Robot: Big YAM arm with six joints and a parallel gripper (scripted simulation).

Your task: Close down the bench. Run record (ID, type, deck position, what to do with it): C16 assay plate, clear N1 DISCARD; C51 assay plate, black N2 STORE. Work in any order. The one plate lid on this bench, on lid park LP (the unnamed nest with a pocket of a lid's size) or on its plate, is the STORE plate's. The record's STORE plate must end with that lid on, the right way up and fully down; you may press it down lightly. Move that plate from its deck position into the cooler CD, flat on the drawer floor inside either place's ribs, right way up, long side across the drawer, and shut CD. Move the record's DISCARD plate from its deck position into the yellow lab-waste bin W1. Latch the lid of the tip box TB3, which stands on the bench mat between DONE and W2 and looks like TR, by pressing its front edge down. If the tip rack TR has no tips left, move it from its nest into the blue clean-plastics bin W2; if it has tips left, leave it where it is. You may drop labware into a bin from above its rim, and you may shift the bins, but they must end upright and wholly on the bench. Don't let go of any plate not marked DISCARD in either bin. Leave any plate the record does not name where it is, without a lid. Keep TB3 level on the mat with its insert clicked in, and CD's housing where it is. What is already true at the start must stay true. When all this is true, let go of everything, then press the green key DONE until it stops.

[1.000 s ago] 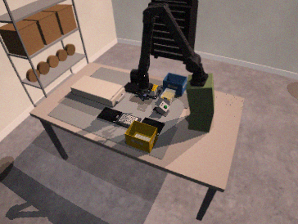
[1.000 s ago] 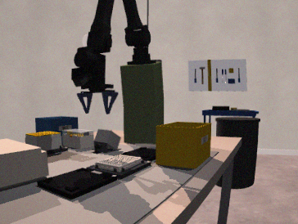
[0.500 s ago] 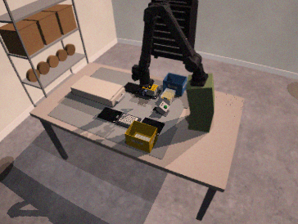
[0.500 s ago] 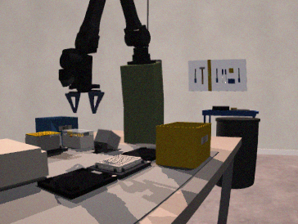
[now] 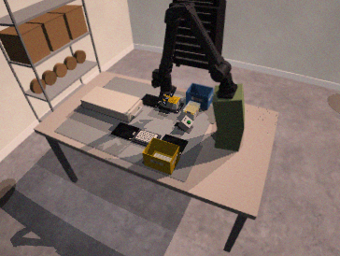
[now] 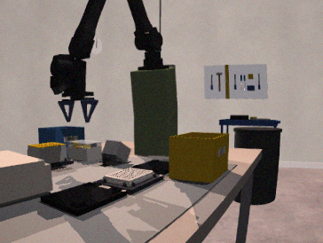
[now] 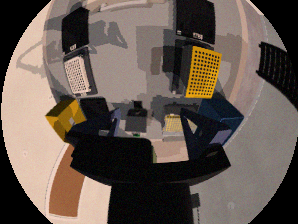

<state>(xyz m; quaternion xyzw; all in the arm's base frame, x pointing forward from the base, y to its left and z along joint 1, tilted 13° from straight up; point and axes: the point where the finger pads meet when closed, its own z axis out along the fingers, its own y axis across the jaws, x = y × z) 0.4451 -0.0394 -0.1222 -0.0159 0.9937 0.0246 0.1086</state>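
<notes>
The yellow-topped tip rack TR lies 13 cm to the right of my hand, 11 cm below it and 4 cm ahead of it. Also, from my hand: tip box TB3: 13 cm behind, 12 cm below, 11 cm to the right; then DONE key block: 16 cm behind, 11 cm below, 4 cm to the left; then green key DONE: 18 cm behind, 10 cm below, 5 cm to the left.
</notes>
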